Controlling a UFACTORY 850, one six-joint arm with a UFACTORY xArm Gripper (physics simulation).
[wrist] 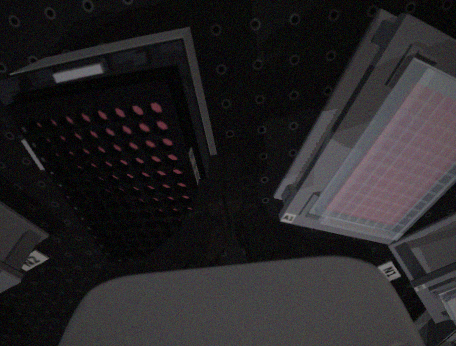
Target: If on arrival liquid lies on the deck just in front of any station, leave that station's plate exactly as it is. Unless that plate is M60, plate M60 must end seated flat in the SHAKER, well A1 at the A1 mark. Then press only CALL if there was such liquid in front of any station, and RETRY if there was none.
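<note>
A dark plate (117, 132) with rows of red wells is at the left of the wrist view, inside a grey-edged station (196, 80). A narrow label (194, 166) on its right side is unreadable. A clear plate (400, 160) with pink wells is at the right, on a grey station (352, 117) with an A1 mark (288, 218) at its near corner. I cannot tell which plate is M60. The rounded grey body of my gripper fills the bottom; the gripper is shut and holds nothing, its fingertips hidden. CALL and RETRY do not show. The light is too dim to tell whether liquid lies on the deck.
The dark deck (243, 42) has rows of round holes. A label N1 (389, 271) lies beside another grey fixture (435, 252) at the lower right. A label N2 (35, 260) lies beside a grey block (15, 240) at the left edge.
</note>
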